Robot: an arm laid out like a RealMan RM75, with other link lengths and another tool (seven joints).
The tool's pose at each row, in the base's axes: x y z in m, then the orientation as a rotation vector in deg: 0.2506 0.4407 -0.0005 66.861 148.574 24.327; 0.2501 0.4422 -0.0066 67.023 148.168 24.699; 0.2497 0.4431 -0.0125 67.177 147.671 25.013; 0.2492 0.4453 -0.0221 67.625 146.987 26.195; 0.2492 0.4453 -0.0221 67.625 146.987 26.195; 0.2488 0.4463 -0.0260 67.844 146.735 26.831; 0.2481 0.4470 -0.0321 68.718 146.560 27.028
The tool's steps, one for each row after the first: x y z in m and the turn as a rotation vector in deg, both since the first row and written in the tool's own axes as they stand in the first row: 0.0022 -0.0016 0.0057 -0.346 -0.151 0.214; 0.0038 -0.0035 0.0111 -0.701 -0.401 0.431; 0.0070 -0.0060 0.0201 -1.552 -0.381 0.976; 0.0070 -0.0060 0.0201 -1.552 -0.381 0.976; 0.0085 -0.0071 0.0237 -1.963 -0.276 1.236; 0.0102 -0.0094 0.0292 -1.932 -0.130 1.873
